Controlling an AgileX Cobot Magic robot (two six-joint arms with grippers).
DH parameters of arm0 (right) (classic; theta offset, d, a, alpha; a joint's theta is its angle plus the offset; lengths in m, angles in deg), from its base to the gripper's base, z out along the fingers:
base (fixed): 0 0 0 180
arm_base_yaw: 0 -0.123 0 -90
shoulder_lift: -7.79 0 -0.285 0
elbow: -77.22 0 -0.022 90
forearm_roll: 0 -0.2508 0 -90
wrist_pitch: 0 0 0.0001 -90
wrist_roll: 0 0.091 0 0
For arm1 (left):
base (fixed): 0 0 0 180
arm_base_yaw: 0 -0.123 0 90
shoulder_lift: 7.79 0 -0.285 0
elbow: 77.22 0 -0.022 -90
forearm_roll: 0 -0.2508 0 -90
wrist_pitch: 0 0 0.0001 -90
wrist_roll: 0 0.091 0 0
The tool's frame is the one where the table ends.
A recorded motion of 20 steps. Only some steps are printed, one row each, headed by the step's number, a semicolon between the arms.
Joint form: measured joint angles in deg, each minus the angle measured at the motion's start. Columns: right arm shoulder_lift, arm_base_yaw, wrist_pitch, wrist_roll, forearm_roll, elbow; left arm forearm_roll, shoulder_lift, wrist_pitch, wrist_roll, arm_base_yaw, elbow.
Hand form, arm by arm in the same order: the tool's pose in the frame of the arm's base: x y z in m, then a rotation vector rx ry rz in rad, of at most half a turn. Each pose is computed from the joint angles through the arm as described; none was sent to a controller.
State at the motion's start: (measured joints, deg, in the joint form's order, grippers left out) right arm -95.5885 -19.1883 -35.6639 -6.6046 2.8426 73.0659; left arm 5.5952 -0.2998 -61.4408 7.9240 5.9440 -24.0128
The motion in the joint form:
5: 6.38 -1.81 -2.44 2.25 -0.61 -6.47; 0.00 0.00 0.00 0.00 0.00 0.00
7: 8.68 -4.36 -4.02 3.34 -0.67 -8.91; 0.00 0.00 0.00 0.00 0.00 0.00
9: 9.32 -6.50 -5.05 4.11 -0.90 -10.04; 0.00 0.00 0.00 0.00 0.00 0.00
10: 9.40 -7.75 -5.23 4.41 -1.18 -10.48; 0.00 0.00 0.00 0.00 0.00 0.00
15: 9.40 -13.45 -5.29 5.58 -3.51 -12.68; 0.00 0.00 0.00 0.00 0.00 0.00
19: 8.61 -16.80 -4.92 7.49 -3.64 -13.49; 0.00 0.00 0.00 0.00 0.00 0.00
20: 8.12 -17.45 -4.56 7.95 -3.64 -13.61; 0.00 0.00 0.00 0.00 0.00 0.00
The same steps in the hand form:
5: 0.3104 0.1168 0.2757 -0.5871 2.4755 0.0714; 0.0014 -0.0080 0.2539 0.2578 2.1133 -0.0985
7: 0.2922 0.1249 0.2748 -0.6248 2.4984 0.0909; 0.0014 -0.0080 0.2539 0.2578 2.1133 -0.0985
9: 0.2821 0.1335 0.2716 -0.6585 2.5186 0.1080; 0.0014 -0.0080 0.2539 0.2578 2.1133 -0.0985
10: 0.2777 0.1392 0.2697 -0.6786 2.5243 0.1208; 0.0014 -0.0080 0.2539 0.2578 2.1133 -0.0985
15: 0.2565 0.1651 0.2585 -0.7624 2.5519 0.1951; 0.0014 -0.0080 0.2539 0.2578 2.1133 -0.0985
19: 0.2464 0.1800 0.2506 -0.8003 2.5678 0.2190; 0.0014 -0.0080 0.2539 0.2578 2.1133 -0.0985
20: 0.2454 0.1835 0.2477 -0.8061 2.5717 0.2232; 0.0014 -0.0080 0.2539 0.2578 2.1133 -0.0985

